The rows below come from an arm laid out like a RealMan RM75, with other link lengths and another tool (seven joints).
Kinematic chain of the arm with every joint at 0, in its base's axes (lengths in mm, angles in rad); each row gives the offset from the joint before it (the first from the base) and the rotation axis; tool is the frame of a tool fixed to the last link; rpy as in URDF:
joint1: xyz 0 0 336.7 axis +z
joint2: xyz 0 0 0 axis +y
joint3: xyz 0 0 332.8 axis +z
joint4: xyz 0 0 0 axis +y
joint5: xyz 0 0 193.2 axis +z
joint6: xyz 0 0 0 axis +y
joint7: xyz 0 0 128.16 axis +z
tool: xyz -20 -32 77 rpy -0.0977 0 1.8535
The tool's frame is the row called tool.
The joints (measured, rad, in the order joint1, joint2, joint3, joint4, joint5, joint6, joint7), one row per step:
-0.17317 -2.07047 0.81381 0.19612 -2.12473 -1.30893 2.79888
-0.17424 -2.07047 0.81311 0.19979 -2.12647 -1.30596 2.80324
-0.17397 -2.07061 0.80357 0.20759 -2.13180 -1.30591 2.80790
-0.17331 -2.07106 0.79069 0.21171 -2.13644 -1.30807 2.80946
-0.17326 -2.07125 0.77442 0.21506 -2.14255 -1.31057 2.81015
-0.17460 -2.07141 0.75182 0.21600 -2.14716 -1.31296 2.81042
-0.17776 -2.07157 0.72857 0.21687 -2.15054 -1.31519 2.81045
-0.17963 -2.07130 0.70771 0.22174 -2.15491 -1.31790 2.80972
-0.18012 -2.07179 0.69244 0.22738 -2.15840 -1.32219 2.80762
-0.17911 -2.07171 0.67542 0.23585 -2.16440 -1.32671 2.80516
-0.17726 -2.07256 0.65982 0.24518 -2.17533 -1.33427 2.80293
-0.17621 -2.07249 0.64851 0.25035 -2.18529 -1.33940 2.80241
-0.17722 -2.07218 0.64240 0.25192 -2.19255 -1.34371 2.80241
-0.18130 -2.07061 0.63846 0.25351 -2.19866 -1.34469 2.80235
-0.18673 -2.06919 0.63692 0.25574 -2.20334 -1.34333 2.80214
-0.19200 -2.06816 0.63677 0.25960 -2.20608 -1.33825 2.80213
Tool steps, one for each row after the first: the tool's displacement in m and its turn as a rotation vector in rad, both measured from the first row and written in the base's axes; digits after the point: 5 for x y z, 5 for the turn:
-0.00001 0.00115 0.00129 0.00365 0.00667 -0.00090
-0.00057 0.00255 0.00606 0.02080 0.01278 -0.00026
-0.00150 0.00309 0.01039 0.03862 0.01251 0.00331
-0.00281 0.00374 0.01563 0.06033 0.01024 0.00885
-0.00462 0.00445 0.02132 0.08498 0.00571 0.01730
-0.00592 0.00583 0.02687 0.10901 0.00118 0.02406
-0.00706 0.00709 0.03334 0.13380 -0.00106 0.02850
-0.00741 0.00778 0.03836 0.15345 -0.00403 0.02965
-0.00842 0.00798 0.04523 0.17825 -0.00570 0.03204
-0.00895 0.00775 0.05264 0.20730 -0.00907 0.03280
-0.00974 0.00740 0.05839 0.22965 -0.01120 0.03470
-0.00966 0.00776 0.06177 0.24340 -0.01356 0.03397
-0.00917 0.00968 0.06498 0.25354 -0.01394 0.03172
-0.00821 0.01242 0.06737 0.25989 -0.01331 0.02833
-0.00747 0.01531 0.06913 0.26293 -0.01045 0.02634

